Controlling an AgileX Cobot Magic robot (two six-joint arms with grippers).
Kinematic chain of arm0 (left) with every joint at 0, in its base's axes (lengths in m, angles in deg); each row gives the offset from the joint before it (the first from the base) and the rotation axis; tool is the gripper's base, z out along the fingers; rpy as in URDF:
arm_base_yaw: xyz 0 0 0.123 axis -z
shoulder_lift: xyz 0 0 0 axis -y
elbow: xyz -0.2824 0 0.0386 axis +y
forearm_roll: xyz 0.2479 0 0.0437 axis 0.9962 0 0.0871
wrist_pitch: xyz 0 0 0 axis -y
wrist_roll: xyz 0.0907 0 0.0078 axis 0.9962 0 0.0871
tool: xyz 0 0 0 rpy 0 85 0
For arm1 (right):
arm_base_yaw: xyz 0 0 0.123 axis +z
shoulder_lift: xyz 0 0 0 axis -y
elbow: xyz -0.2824 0 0.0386 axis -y
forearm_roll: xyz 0.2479 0 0.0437 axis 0.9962 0 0.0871
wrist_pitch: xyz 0 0 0 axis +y
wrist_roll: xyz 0.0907 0 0.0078 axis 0.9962 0 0.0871
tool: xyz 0 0 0 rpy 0 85 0
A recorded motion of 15 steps. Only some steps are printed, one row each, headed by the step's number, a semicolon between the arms.
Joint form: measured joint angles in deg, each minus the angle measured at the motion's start. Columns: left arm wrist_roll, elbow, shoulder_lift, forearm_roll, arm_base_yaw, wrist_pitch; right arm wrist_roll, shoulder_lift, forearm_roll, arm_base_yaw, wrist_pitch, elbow.
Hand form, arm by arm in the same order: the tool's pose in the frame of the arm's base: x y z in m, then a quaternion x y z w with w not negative. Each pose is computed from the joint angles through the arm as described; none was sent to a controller.
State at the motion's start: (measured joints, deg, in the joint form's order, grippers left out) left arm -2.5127 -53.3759 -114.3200 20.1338 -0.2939 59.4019; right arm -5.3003 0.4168 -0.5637 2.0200 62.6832 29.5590
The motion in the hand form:
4: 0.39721 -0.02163 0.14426 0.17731 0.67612 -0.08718 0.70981; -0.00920 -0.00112 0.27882 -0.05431 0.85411 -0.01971 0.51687
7: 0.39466 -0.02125 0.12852 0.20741 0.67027 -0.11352 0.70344; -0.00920 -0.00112 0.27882 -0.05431 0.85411 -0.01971 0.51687
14: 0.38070 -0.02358 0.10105 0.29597 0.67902 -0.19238 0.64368; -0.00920 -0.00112 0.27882 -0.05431 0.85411 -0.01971 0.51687
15: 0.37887 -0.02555 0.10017 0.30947 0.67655 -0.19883 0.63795; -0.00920 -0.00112 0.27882 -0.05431 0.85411 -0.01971 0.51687
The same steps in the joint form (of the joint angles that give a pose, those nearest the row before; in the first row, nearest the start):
4: -2.39 0.00 -4.90 6.44 -1.90 5.42; 0.00 0.00 0.00 0.00 0.00 0.00
7: -3.28 -0.06 -7.68 12.30 -3.20 8.74; 0.00 0.00 0.00 0.00 0.00 0.00
14: -8.50 -0.06 -10.82 30.65 -6.09 9.50; 0.00 0.00 0.00 0.00 0.00 0.00
15: -8.65 -0.06 -10.83 32.56 -6.09 9.50; 0.00 0.00 0.00 0.00 0.00 0.00

